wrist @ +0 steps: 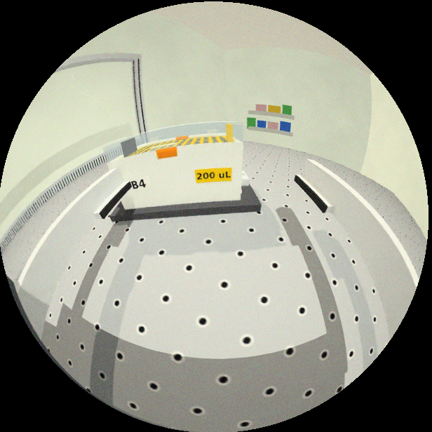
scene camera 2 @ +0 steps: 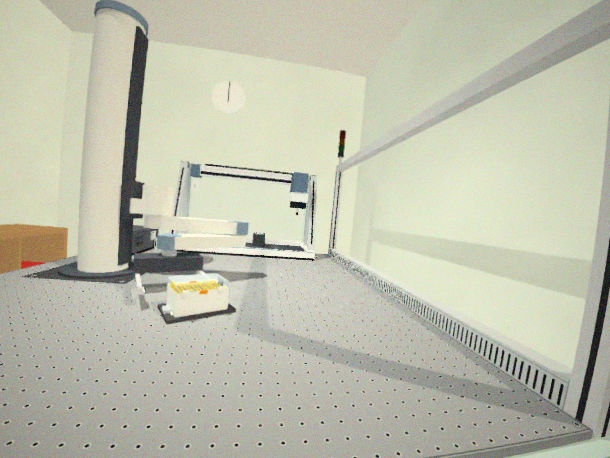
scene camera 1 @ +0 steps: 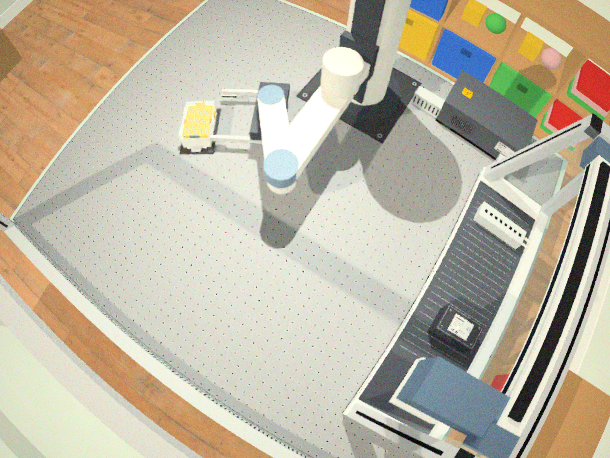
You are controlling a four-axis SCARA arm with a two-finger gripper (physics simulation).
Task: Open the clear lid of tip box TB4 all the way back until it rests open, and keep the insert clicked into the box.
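Frame: origin at the arm's base, x up, y ahead, z left, level; millimetres.
Seen in the pictures: gripper, between the fingertips: (scene camera 2: pixel 177 287) (scene camera 1: pixel 216 113); arm's base, origin of its link: (scene camera 2: pixel 103 272) (scene camera 1: pixel 361 90).
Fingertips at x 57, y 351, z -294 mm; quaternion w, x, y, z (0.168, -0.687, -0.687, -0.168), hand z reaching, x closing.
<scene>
Pixels of each thing's top centre, then the offset from my fingertips to it. "spot": a spot on its surface instead.
- Tip box TB4, centre of its top: (scene camera 2: pixel 198 278) (scene camera 1: pixel 196 117) dy +54, dx +33, dz -25 mm
- dark base, a spot on its surface: (scene camera 2: pixel 172 319) spot: dy +23, dx -37, dz -102 mm
- insert with yellow tips, centre of its top: (scene camera 2: pixel 198 280) (scene camera 1: pixel 196 118) dy +54, dx +30, dz -25 mm
- clear lid, a spot on its surface: (scene camera 2: pixel 220 279) spot: dy +105, dx +33, dz -20 mm
- dark grey unit, a spot on its surface: (scene camera 1: pixel 487 115) spot: dy -434, dx +70, dz +680 mm
- white rack, a spot on its surface: (scene camera 1: pixel 500 225) spot: dy -134, dx +49, dz +853 mm
- black device, a spot on its surface: (scene camera 1: pixel 456 327) spot: dy +186, dx +76, dz +857 mm
- slotted strip, a spot on its surface: (scene camera 2: pixel 480 345) spot: dy +653, dx -26, dz -233 mm
Tip box TB4 (scene camera 1: pixel 198 143) (scene camera 2: pixel 197 303) (wrist: pixel 175 187) stands upright on a dark base (scene camera 2: pixel 172 319) (wrist: pixel 190 210). Its label is partly hidden by a finger in the wrist view. The insert with yellow tips (scene camera 1: pixel 199 120) (scene camera 2: pixel 194 286) (wrist: pixel 185 143) sits level in the box top, with orange clips (scene camera 2: pixel 203 292) (wrist: pixel 166 152) at the rim. The clear lid (scene camera 2: pixel 220 279) (wrist: pixel 192 129) appears to lie over the tips; its exact angle is hard to tell. My gripper (scene camera 1: pixel 218 116) (scene camera 2: pixel 171 279) (wrist: pixel 209 165) is open and empty beside the box, one finger near its left end in the wrist view.
The arm's column (scene camera 1: pixel 392 45) (scene camera 2: pixel 107 150) rises from a black plate. A dark grey unit (scene camera 1: pixel 487 115) stands beyond it. A gantry with a ribbed deck (scene camera 1: pixel 450 270) carries a white rack (scene camera 1: pixel 500 225) and a black device (scene camera 1: pixel 456 327). A slotted strip (scene camera 2: pixel 480 345) borders the perforated table.
</scene>
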